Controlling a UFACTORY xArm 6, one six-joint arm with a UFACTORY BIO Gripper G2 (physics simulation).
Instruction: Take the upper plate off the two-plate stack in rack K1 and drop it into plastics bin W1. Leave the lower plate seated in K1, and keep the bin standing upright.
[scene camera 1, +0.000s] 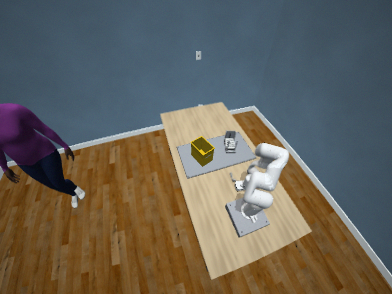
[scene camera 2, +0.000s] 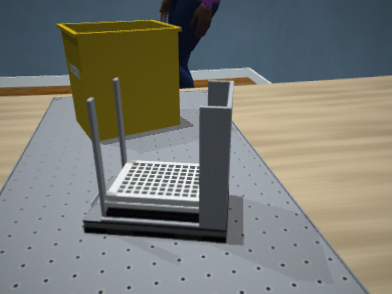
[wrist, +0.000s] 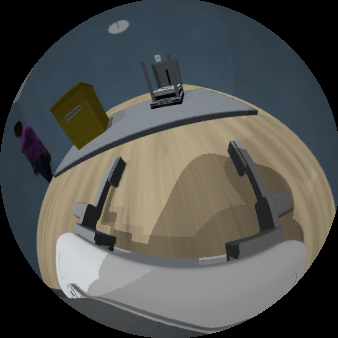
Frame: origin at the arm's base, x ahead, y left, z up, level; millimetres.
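Seen in the pictures: hand, tool point: (scene camera 1: 239, 173) (wrist: 170, 164); arm's base, link origin: (scene camera 1: 248, 211).
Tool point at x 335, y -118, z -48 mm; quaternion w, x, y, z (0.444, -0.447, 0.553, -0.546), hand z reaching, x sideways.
Pixels of each thing's top centre, then the offset from my tool point to it. Level surfaces: height alone.
- Rack K1, top centre: (scene camera 2: 157, 90) (wrist: 158, 59) (scene camera 1: 232, 136) 157 mm up, 308 mm ahead, 53 mm right
- white upper plate, top centre: (scene camera 2: 169, 179) (wrist: 167, 87) (scene camera 1: 230, 143) 51 mm up, 317 mm ahead, 56 mm right
- yellow plastics bin W1, top centre: (scene camera 2: 118, 26) (wrist: 72, 94) (scene camera 1: 202, 145) 184 mm up, 280 mm ahead, 257 mm left
- grey board, surface height: 4 mm up
- wooden table, surface height: 9 mm down
Rack K1 (scene camera 1: 230, 134) (scene camera 2: 215, 165) (wrist: 160, 78) stands on a grey perforated board, with thin posts on one side and a tall slotted panel on the other. The white upper plate (scene camera 2: 155, 181), with a grid of wells, lies level on the lower plate (scene camera 2: 155, 207), whose edge shows as a thin band; the panel hides part of both. The yellow plastics bin W1 (scene camera 1: 202, 155) (scene camera 2: 130, 85) (wrist: 85, 122) stands upright beside the rack; its inside is mostly hidden. My gripper (scene camera 1: 239, 174) (wrist: 176, 154) is open and empty, above the wooden table, short of the board and apart from rack and bin.
The grey board (scene camera 1: 190, 168) (scene camera 2: 270, 235) (wrist: 210, 105) has a raised near edge. It lies on the wooden table (scene camera 1: 200, 210) (scene camera 2: 310, 130) (wrist: 150, 155). My arm's base plate (scene camera 1: 239, 224) is nearer the table's front. A person (scene camera 1: 25, 135) (scene camera 2: 182, 35) (wrist: 32, 145) stands beyond the table's bin side.
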